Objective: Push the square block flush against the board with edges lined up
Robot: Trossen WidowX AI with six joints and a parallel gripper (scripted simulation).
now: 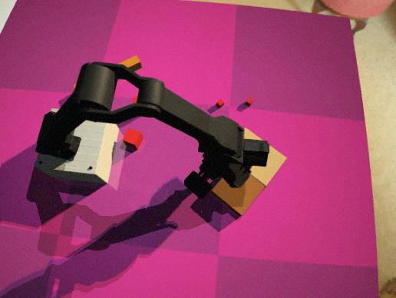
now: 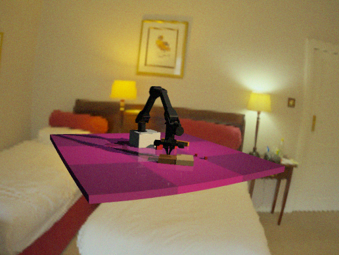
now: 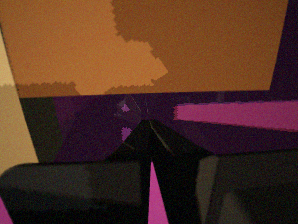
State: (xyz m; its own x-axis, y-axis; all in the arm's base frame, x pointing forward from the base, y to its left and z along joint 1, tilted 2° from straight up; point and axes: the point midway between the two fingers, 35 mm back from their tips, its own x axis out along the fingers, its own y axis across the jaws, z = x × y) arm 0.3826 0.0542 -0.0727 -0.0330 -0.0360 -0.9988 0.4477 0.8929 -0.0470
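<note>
The orange-brown square block lies 7 cm ahead of my gripper tip, 3 cm to the right of it and 1 cm above it. The rest, counted from my gripper tip: tan flat board 10 cm ahead, 7 cm to the left, 1 cm above; then long orange bar 40 cm behind, 22 cm to the left, 1 cm above.
</note>
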